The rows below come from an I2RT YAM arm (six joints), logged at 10 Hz.
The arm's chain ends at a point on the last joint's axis. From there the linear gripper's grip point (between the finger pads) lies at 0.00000 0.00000 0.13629 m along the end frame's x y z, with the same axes.
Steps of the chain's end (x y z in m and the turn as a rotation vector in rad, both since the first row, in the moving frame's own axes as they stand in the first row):
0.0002 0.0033 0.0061 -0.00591 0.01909 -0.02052
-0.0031 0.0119 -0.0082 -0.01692 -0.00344 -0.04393
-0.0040 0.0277 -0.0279 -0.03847 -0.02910 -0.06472
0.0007 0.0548 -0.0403 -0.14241 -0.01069 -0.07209
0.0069 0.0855 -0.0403 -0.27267 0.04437 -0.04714
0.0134 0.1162 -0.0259 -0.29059 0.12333 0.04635
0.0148 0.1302 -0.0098 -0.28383 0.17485 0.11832
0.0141 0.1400 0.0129 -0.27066 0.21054 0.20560
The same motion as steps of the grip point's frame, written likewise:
0.0028 0.0041 0.0061 -0.00591 0.01909 -0.02052
-0.0035 0.0142 -0.0082 -0.01692 -0.00344 -0.04393
-0.0078 0.0331 -0.0281 -0.03847 -0.02910 -0.06472
-0.0001 0.0742 -0.0417 -0.14241 -0.01069 -0.07209
0.0137 0.1220 -0.0455 -0.27267 0.04437 -0.04714
0.0290 0.1555 -0.0326 -0.29059 0.12333 0.04635
0.0359 0.1695 -0.0173 -0.28383 0.17485 0.11832
0.0383 0.1788 0.0050 -0.27066 0.21054 0.20560

